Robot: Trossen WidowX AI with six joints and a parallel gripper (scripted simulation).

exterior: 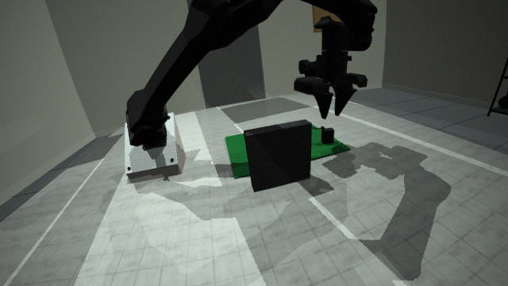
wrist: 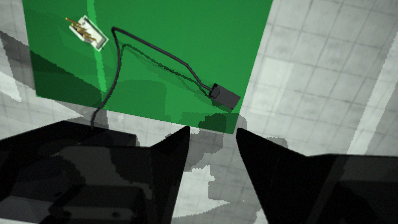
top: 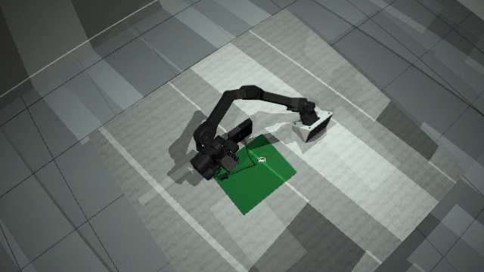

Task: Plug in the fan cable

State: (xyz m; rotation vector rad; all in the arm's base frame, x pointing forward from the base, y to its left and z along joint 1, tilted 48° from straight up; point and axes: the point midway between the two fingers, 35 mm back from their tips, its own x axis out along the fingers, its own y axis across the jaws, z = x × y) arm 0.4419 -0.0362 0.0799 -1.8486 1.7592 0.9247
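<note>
Now: gripper tip 10 mm short of the black plug, 30 mm to the right of it and 60 mm above it. The rest, counted from my gripper tip: green board (110 mm behind, 90 mm to the left, 100 mm below); black fan (170 mm behind, 80 mm to the right, 30 mm below); white four-pin fan header (170 mm behind, 70 mm to the left, 90 mm below).
</note>
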